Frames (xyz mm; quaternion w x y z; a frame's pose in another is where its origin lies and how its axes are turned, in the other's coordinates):
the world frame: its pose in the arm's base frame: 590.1 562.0 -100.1 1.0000 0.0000 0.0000 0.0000
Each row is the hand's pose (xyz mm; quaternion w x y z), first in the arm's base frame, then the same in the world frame.
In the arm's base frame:
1: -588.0 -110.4 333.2 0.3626 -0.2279 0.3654 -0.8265
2: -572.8 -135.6 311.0 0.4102 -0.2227 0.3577 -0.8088
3: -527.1 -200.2 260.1 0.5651 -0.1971 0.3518 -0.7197
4: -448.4 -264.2 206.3 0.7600 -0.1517 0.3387 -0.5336
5: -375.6 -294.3 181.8 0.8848 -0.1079 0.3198 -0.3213
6: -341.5 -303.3 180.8 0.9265 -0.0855 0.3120 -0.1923
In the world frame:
1: -1178.1 -672.4 433.3 0.3626 -0.2279 0.3654 -0.8265
2: -1162.9 -697.6 411.1 0.4102 -0.2227 0.3577 -0.8088
3: -1117.2 -762.2 360.2 0.5651 -0.1971 0.3518 -0.7197
4: -1038.5 -826.2 306.4 0.7600 -0.1517 0.3387 -0.5336
5: -965.7 -856.3 281.9 0.8848 -0.1079 0.3198 -0.3213
6: -931.6 -865.3 280.9 0.9265 -0.0855 0.3120 -0.1923

